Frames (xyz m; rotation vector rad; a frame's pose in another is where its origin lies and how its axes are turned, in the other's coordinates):
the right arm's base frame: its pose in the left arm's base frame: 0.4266 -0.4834 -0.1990 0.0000 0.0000 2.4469
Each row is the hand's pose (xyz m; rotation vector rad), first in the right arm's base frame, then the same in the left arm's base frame.
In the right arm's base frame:
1: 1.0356 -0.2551 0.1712 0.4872 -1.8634 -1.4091
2: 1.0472 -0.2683 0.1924 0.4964 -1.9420 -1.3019
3: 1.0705 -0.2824 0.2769 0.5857 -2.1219 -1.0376
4: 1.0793 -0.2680 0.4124 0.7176 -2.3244 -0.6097
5: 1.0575 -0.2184 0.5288 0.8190 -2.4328 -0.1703
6: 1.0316 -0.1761 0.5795 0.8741 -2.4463 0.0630
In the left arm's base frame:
1: -0.2057 0.3755 -0.0278 1.7029 -0.1564 0.3643
2: -0.2062 0.3931 -0.0066 1.7990 -0.1752 0.3998
3: -0.2150 0.4188 0.0779 2.0510 -0.1604 0.4603
4: -0.2310 0.4134 0.2134 2.4159 -0.1158 0.5624
5: -0.2460 0.3613 0.3298 2.7426 -0.0620 0.6940
6: -0.2532 0.3123 0.3805 2.8989 -0.0121 0.7830

